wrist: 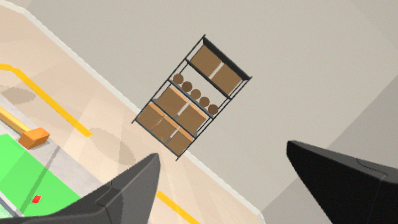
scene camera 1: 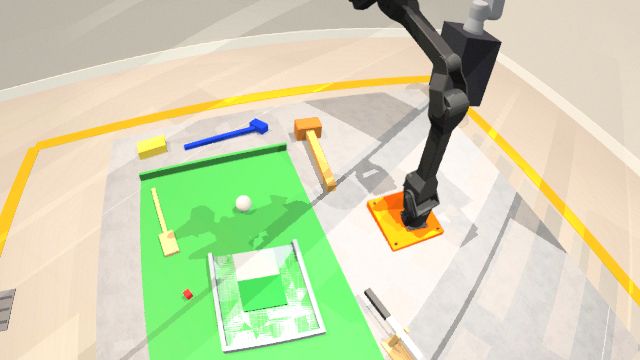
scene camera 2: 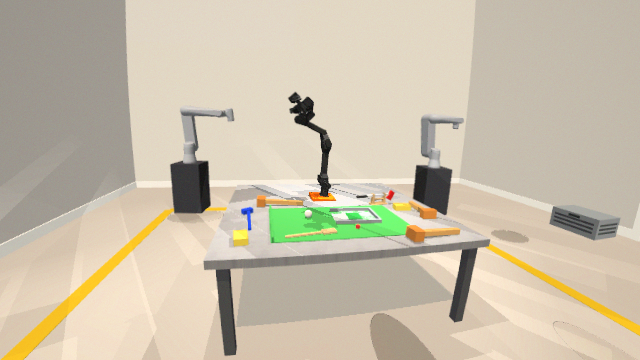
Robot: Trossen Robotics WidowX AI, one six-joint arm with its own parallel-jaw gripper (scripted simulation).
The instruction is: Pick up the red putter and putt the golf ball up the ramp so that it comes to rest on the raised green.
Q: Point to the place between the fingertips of my gripper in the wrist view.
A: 223, 153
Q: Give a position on a green mat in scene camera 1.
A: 199, 205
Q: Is my gripper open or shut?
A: Open.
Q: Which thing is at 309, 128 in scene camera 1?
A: An orange-headed mallet.
